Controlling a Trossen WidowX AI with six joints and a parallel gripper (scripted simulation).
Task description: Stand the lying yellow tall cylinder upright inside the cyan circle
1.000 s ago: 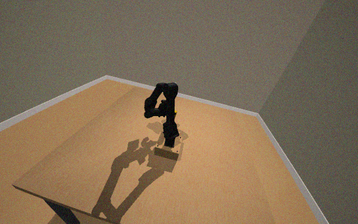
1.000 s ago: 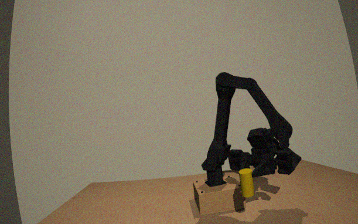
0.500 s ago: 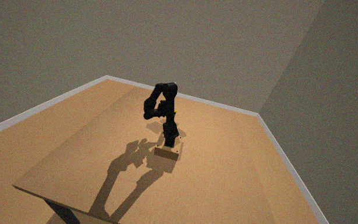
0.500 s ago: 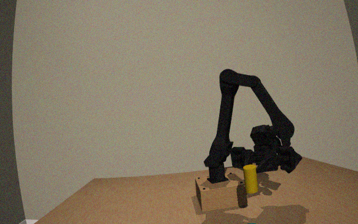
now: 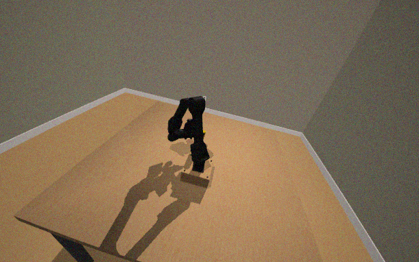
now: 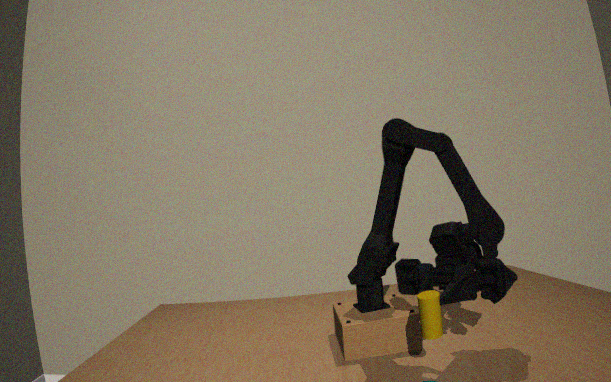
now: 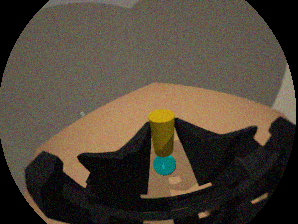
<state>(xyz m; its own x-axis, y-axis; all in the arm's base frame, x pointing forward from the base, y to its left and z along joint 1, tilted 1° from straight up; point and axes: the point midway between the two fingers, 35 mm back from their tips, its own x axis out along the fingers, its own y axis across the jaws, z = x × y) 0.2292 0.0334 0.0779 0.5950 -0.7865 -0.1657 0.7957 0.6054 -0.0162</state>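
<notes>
The cyan circle is 15 cm below my gripper tip. The rest, counted from my gripper tip: yellow tall cylinder (2 cm below).
</notes>
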